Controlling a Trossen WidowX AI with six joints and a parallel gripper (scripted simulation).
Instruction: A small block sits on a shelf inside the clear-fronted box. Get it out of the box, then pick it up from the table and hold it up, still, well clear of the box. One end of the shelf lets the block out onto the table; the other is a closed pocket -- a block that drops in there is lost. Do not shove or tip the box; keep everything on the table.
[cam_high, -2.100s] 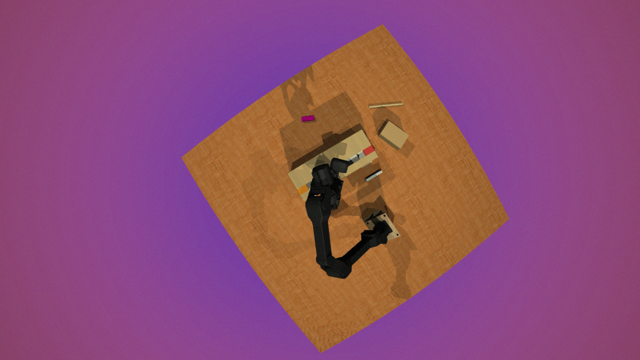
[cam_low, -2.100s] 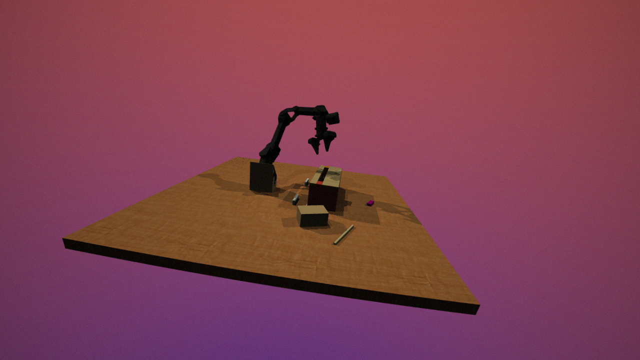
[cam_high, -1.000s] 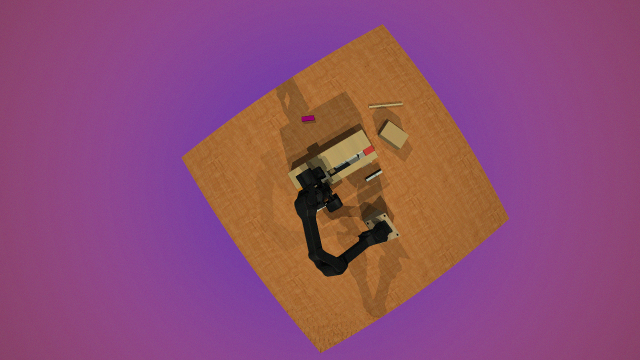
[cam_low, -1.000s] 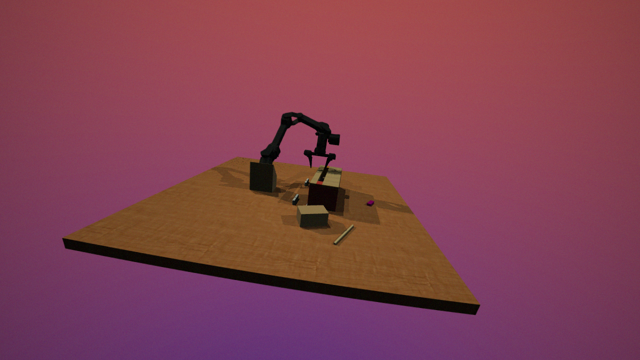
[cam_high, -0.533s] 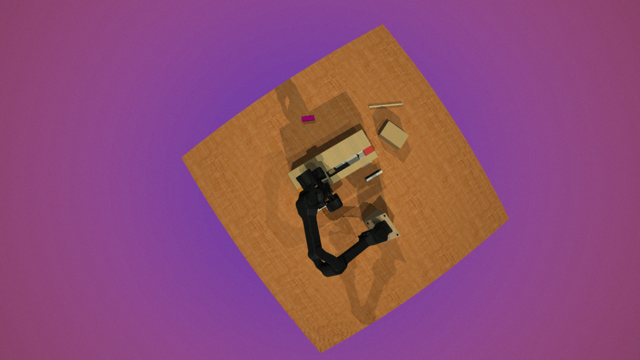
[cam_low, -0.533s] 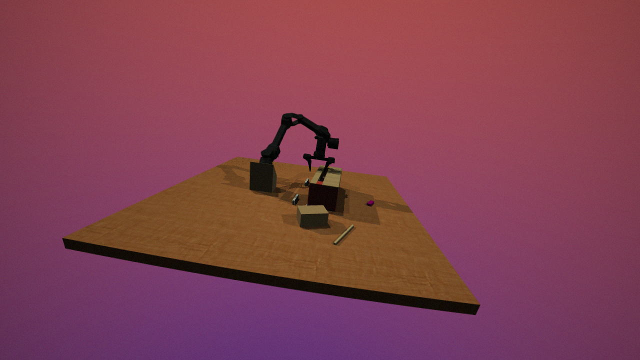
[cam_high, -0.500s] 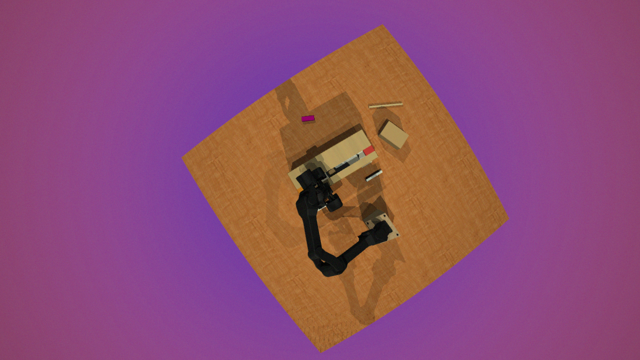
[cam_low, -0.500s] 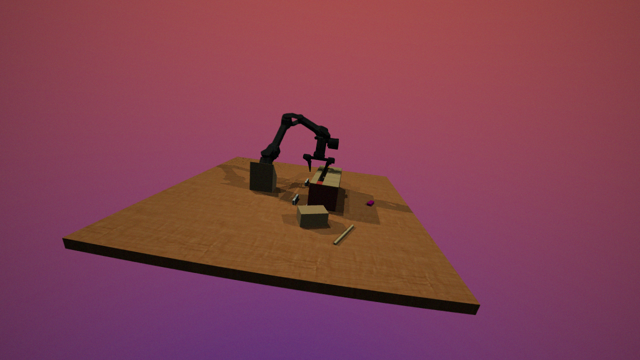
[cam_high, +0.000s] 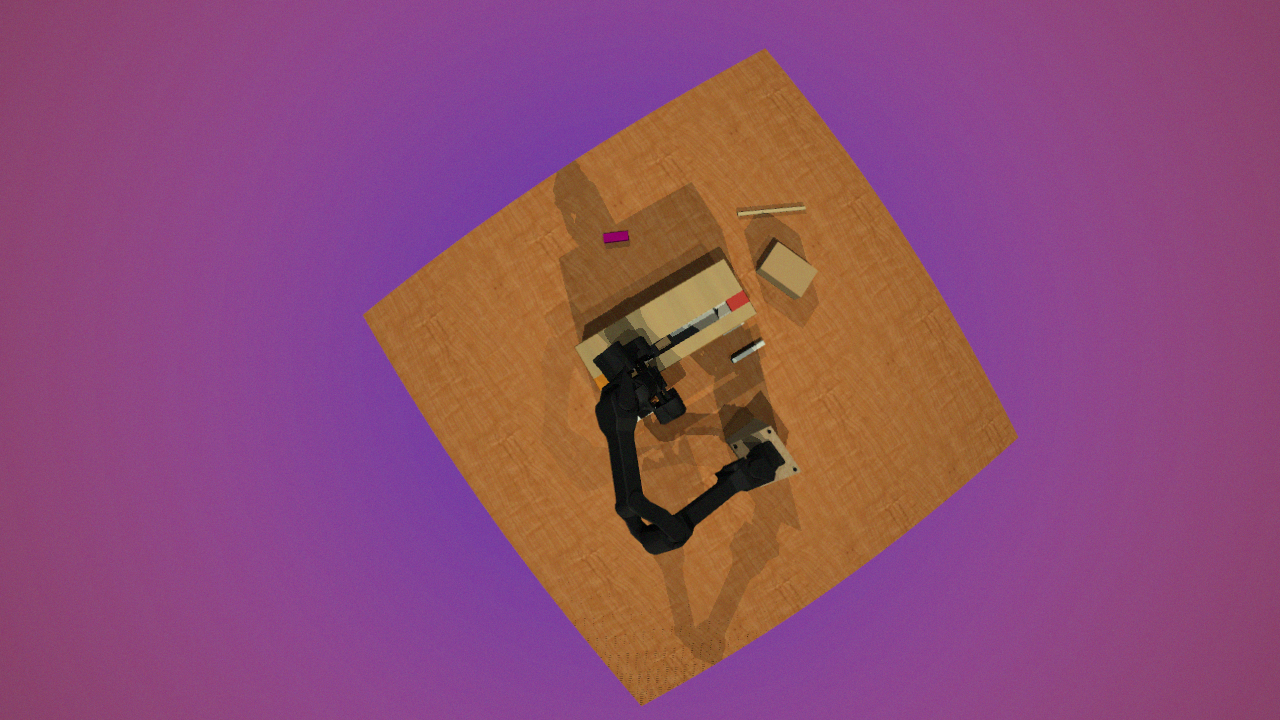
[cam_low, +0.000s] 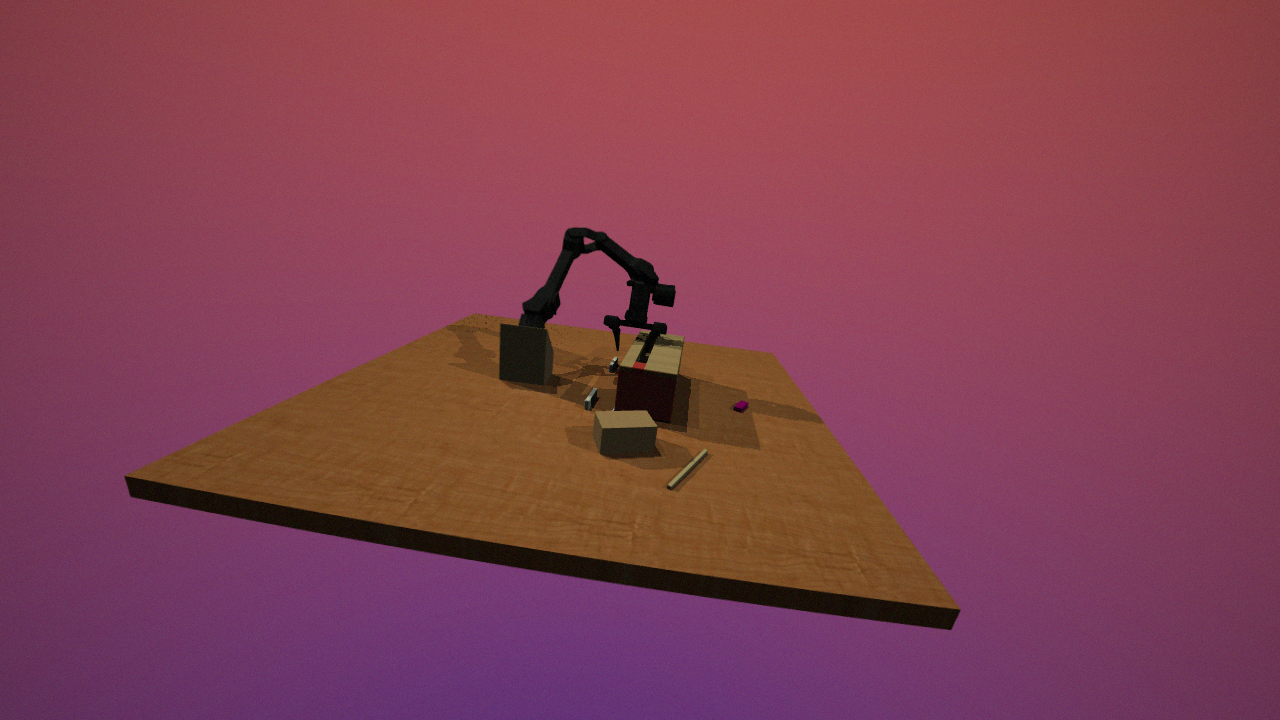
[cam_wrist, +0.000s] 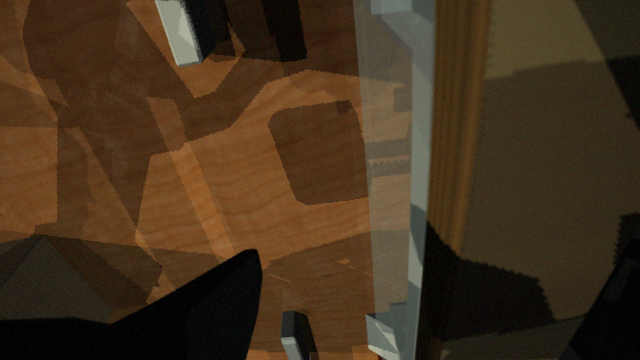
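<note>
Right now my gripper tip is 30 mm short of the box, 60 mm to the left of it and 30 mm above it. Round my gripper tip: brownish block (40 mm ahead, 40 mm to the right).
</note>
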